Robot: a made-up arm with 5 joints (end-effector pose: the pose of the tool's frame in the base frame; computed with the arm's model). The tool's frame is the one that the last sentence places.
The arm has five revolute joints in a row. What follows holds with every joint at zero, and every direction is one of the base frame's. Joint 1 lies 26.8 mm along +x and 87.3 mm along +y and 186.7 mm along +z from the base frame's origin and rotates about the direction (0.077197, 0.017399, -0.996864), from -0.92 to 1.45 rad. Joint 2 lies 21.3 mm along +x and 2.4 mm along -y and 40.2 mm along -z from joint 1 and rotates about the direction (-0.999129, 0.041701, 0.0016), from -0.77 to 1.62 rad. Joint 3 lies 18.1 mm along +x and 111.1 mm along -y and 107.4 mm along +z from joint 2 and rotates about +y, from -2.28 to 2.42 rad. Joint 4 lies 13.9 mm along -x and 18.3 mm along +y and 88 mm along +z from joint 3 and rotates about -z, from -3.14 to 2.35 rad. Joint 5 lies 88.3 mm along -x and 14.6 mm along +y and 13.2 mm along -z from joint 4 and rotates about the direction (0.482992, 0.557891, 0.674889), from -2.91 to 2.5 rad. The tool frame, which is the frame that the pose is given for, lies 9.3 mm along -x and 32 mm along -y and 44.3 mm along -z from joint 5; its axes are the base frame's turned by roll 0.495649, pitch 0.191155 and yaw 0.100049 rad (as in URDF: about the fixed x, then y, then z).
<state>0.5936 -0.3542 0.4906 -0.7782 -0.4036</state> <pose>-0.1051 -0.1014 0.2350 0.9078 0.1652 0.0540</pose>
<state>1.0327 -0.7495 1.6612 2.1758 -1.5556</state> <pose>0.0302 -0.0105 0.2088 -1.8374 1.3710 -1.2708</pose>
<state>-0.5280 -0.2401 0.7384 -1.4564 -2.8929</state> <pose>0.2076 -0.0991 0.2540 0.5715 -0.8363 -0.1683</pose>
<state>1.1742 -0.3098 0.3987 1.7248 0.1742</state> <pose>0.0027 0.0312 0.2763 0.9369 0.0062 -2.7108</pose>
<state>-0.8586 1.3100 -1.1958 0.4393 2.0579</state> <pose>0.0083 0.0538 0.1894 -1.0491 1.1593 1.5966</pose>
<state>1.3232 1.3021 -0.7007 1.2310 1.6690</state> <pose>0.1176 0.1303 0.1631 0.4872 0.1541 -0.7804</pose>
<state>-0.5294 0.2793 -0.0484 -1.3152 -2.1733</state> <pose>0.1235 -0.0394 0.3658 0.3846 -1.2674 0.6430</pose>
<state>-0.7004 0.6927 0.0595 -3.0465 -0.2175</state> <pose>0.1105 0.1918 0.2976 0.5201 -1.4024 -2.2449</pose>
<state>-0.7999 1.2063 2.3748 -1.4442 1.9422</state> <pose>0.0735 0.1759 0.3785 -1.8162 -1.8295 0.1508</pose>
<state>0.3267 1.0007 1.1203 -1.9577 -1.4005</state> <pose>0.1227 0.0140 0.3368 0.2481 0.6254 0.0467</pose>
